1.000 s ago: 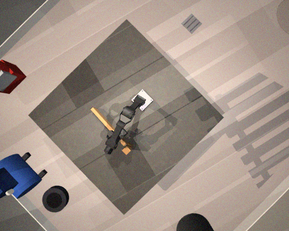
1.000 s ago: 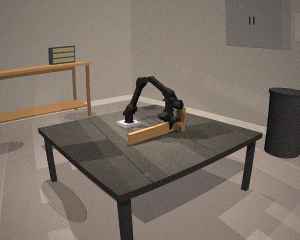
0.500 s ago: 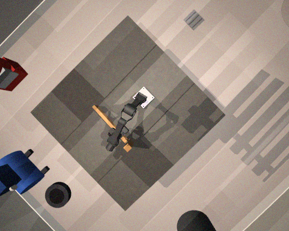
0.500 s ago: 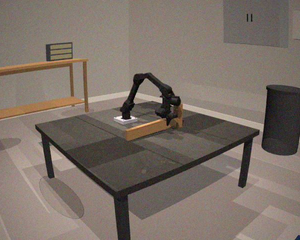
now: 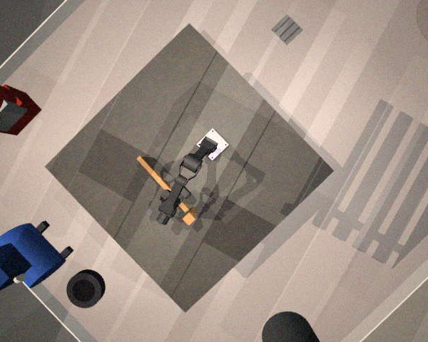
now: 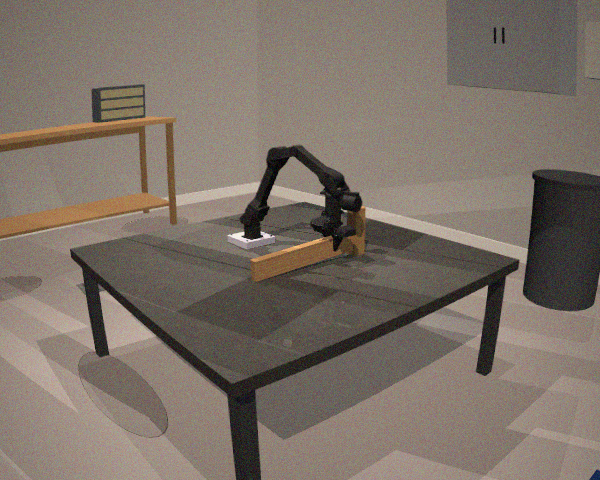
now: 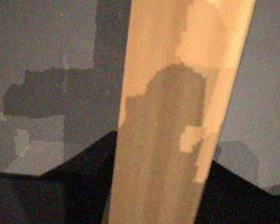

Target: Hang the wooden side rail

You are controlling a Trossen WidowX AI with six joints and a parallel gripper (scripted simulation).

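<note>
The headboard post lies 120 mm to the left of my gripper tip, 40 mm above it and 20 mm ahead of it.
</note>
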